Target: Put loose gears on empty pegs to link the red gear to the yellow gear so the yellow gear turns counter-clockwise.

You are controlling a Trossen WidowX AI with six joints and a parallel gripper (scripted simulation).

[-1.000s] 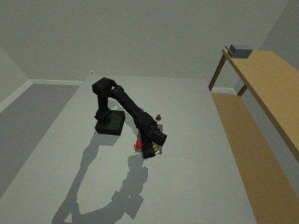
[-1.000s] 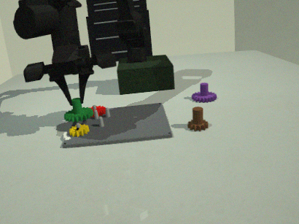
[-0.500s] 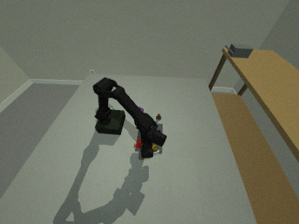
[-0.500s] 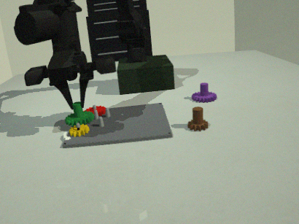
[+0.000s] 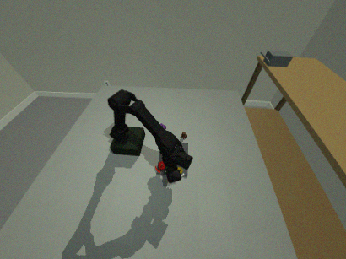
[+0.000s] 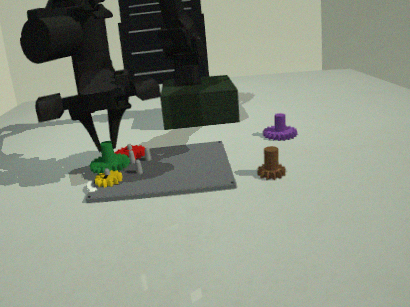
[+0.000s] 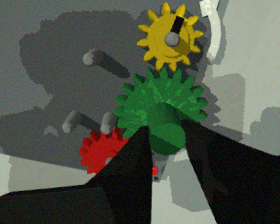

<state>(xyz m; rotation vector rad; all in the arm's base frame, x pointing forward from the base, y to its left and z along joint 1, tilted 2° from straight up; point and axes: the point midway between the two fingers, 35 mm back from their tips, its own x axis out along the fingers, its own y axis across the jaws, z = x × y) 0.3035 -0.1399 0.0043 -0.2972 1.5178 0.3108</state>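
Now: the green gear 10 mm below my gripper tip. From my gripper tip the other things lie so: white arrow (60 mm ahead, 20 mm to the right, 30 mm below); then red gear (50 mm behind, 30 mm to the left, 20 mm below); then yellow gear (50 mm ahead, 10 mm to the left, 20 mm below).
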